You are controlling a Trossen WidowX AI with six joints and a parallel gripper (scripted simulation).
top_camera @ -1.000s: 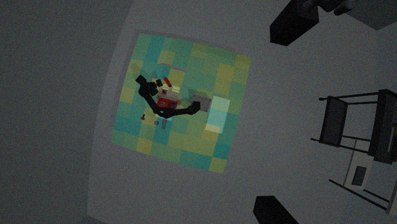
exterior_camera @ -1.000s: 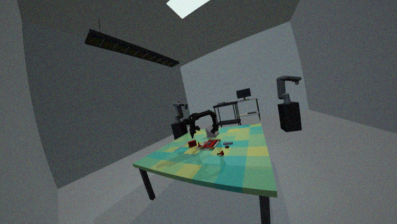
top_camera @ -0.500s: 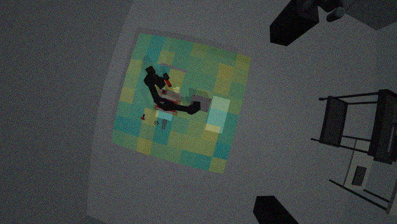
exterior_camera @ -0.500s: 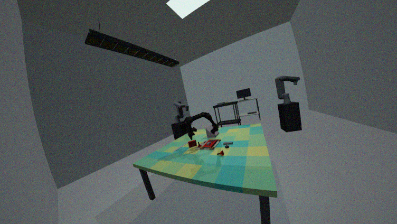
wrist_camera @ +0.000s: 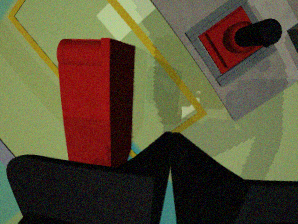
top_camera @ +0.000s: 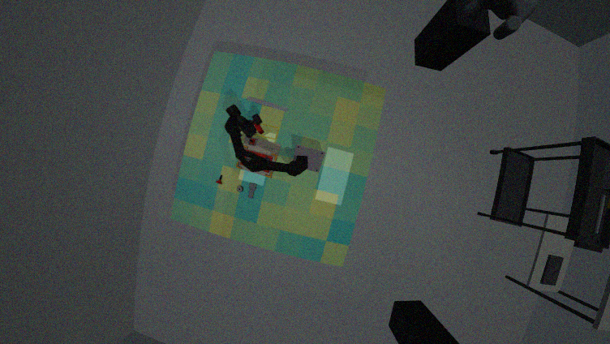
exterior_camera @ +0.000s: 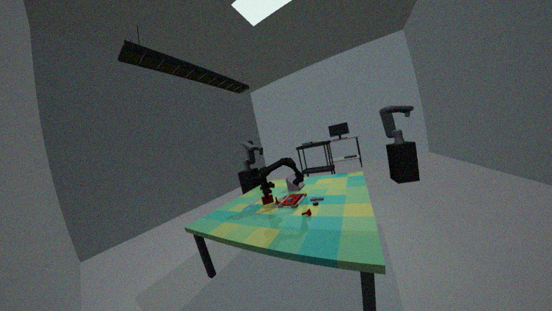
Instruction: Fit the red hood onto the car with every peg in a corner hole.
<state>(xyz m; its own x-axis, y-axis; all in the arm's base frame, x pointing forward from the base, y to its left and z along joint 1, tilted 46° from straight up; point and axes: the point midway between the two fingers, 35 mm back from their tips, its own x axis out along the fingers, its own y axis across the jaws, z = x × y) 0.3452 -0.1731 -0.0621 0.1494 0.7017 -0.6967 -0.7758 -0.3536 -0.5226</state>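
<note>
My gripper tip is 40 mm past the red hood, 20 mm to the left of it and 20 mm above it. Round my gripper tip: grey jig: 180 mm to the left, 50 mm behind, 40 mm below.
</note>
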